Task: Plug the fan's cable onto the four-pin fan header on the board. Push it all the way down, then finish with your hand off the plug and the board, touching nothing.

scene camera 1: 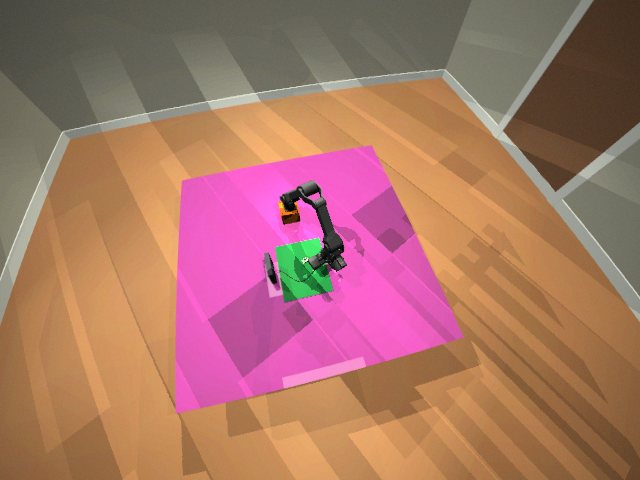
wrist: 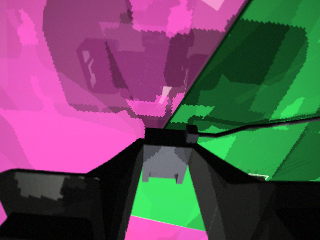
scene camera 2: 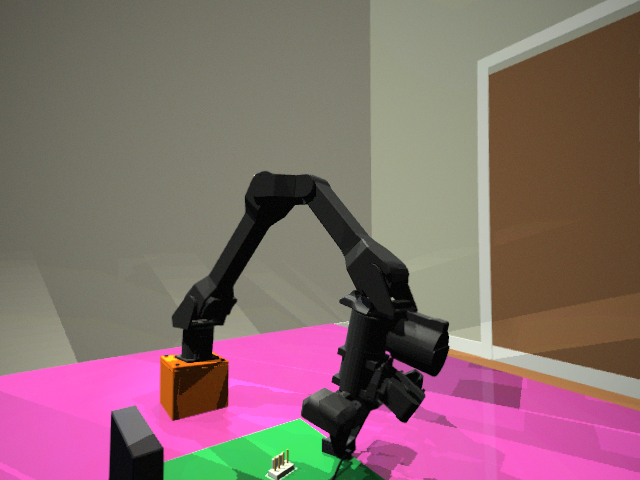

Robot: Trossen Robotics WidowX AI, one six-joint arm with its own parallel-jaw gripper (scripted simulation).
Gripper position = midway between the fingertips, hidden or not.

Observation:
In view: the gripper [scene camera 2: 343, 448], a fan plug [wrist: 166, 152] and a green board [scene camera 1: 289, 257].
The gripper is seen too in the wrist view [wrist: 165, 145]. The green board shows as well in the wrist view [wrist: 256, 75].

